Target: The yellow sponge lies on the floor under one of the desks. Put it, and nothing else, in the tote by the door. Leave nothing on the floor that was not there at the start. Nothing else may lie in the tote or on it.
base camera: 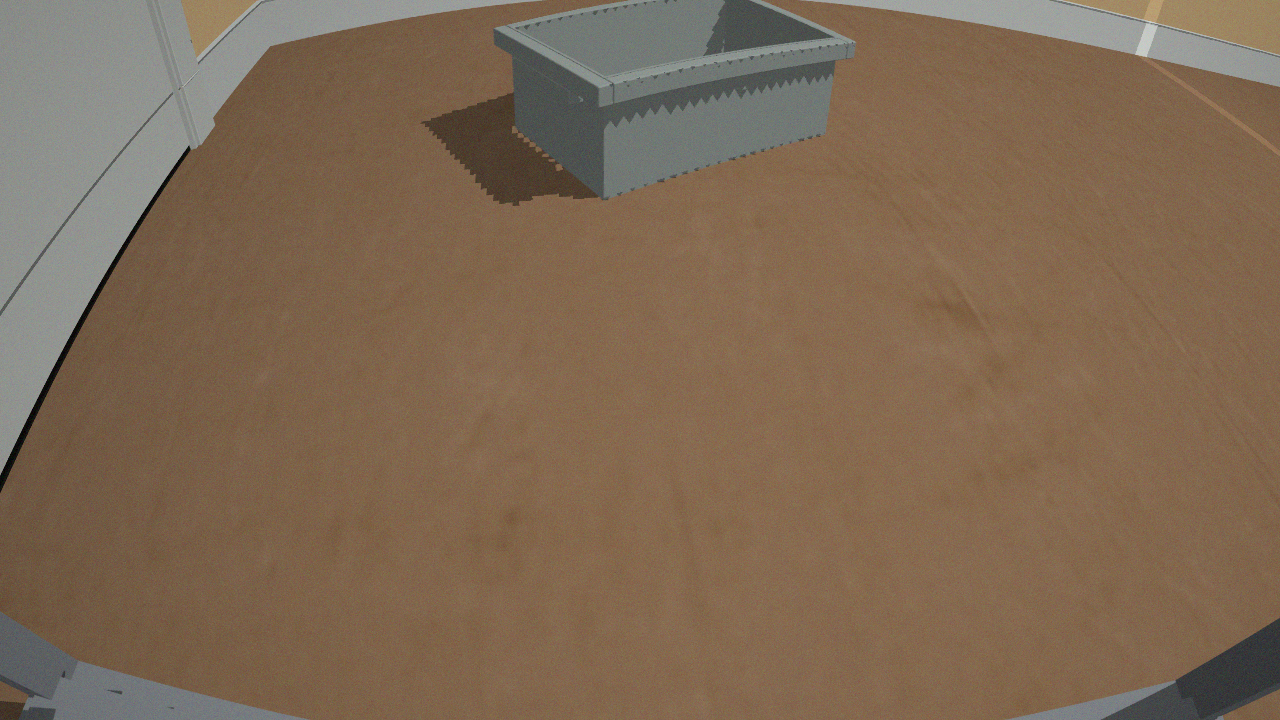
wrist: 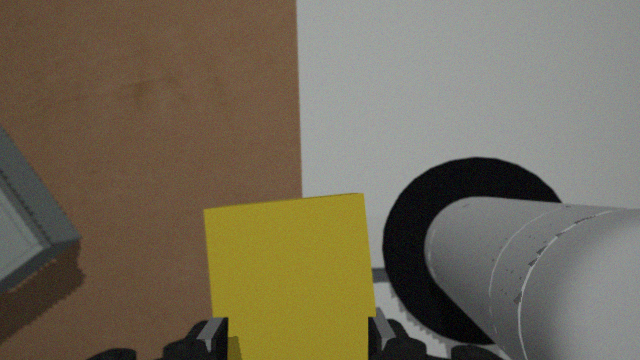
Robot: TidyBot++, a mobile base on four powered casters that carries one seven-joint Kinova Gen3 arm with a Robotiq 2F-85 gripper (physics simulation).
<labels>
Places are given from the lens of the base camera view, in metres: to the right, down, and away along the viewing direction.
grey tote (base camera: 621,101): -0.01, -0.20, 0.53
white door (base camera: 107,107): -0.55, -0.26, 0.52
The marked spots on the white door and the grey tote are 0.54 m apart.
</labels>
